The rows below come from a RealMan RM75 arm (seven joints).
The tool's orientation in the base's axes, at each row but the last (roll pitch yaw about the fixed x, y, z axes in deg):
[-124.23 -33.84 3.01]
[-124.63 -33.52 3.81]
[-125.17 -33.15 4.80]
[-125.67 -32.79 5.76]
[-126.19 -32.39 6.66]
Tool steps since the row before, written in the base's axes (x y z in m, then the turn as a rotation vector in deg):
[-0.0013 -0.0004 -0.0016 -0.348 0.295 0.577]
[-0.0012 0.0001 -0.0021 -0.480 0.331 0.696]
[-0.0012 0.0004 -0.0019 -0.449 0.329 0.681]
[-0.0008 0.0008 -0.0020 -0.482 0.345 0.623]
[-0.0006 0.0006 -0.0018 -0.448 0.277 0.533]
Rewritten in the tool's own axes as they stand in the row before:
[-0.0020 0.0007 0.0001 0.046 -0.725 -0.115]
[-0.0022 0.0008 0.0008 0.003 -0.891 -0.175]
[-0.0020 0.0005 0.0010 0.021 -0.864 -0.162]
[-0.0017 0.0005 0.0015 -0.037 -0.850 -0.128]
[-0.0014 0.0006 0.0013 -0.063 -0.735 -0.132]

